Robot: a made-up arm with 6 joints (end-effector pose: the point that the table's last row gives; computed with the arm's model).
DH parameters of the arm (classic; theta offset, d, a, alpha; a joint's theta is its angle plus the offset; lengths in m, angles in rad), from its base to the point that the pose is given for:
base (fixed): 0 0.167 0 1.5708
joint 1: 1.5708 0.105 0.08 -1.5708
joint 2: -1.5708 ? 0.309 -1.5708
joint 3: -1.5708 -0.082 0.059 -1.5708
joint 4: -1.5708 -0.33 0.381 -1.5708
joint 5: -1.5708 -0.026 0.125 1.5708
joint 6: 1.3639 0 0.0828 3.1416
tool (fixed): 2.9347 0.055 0 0
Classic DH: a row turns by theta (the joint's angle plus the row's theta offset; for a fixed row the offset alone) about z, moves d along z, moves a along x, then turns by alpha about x.
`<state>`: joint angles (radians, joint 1 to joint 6).
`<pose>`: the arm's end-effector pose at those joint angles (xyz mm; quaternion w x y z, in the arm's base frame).
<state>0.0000 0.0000 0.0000 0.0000 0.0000 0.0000</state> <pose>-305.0 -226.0 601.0 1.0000 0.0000 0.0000 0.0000</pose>
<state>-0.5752 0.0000 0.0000 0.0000 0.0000 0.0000</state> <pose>-19.9 -226.0 697.1 0.9589 0.0000 0.2837 0.0000</pose>
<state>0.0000 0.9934 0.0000 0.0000 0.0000 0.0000</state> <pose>-305.0 125.6 541.6 0.8792 -0.4765 0.0000 0.0000</pose>
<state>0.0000 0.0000 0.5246 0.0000 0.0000 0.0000</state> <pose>-383.9 -308.4 601.0 0.9658 0.0000 0.0000 0.2593</pose>
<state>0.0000 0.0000 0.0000 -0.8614 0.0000 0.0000</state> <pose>45.0 -226.0 490.8 0.9087 0.0000 0.4175 0.0000</pose>
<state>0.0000 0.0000 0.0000 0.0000 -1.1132 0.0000</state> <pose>-305.0 -196.1 442.9 0.8491 0.5283 0.0000 0.0000</pose>
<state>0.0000 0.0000 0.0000 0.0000 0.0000 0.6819</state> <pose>-297.6 -171.1 601.0 0.9424 0.0000 0.0000 -0.3344</pose>
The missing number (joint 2, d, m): 0.191
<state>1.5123 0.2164 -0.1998 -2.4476 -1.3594 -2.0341</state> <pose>178.6 -245.6 25.8 0.5913 0.6052 -0.4042 0.3474</pose>
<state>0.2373 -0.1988 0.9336 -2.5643 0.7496 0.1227</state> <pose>-154.1 55.4 -257.9 0.2365 -0.5815 0.6487 0.4303</pose>
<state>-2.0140 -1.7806 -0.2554 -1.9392 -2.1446 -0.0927</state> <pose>66.1 6.0 62.2 0.8102 -0.0780 -0.1564 0.5595</pose>
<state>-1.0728 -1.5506 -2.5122 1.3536 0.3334 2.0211</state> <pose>16.6 -169.8 -258.8 0.1657 0.9078 0.1440 0.3574</pose>
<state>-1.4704 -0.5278 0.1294 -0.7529 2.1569 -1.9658</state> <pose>403.2 -41.7 119.4 0.3691 -0.2145 -0.4602 -0.7784</pose>
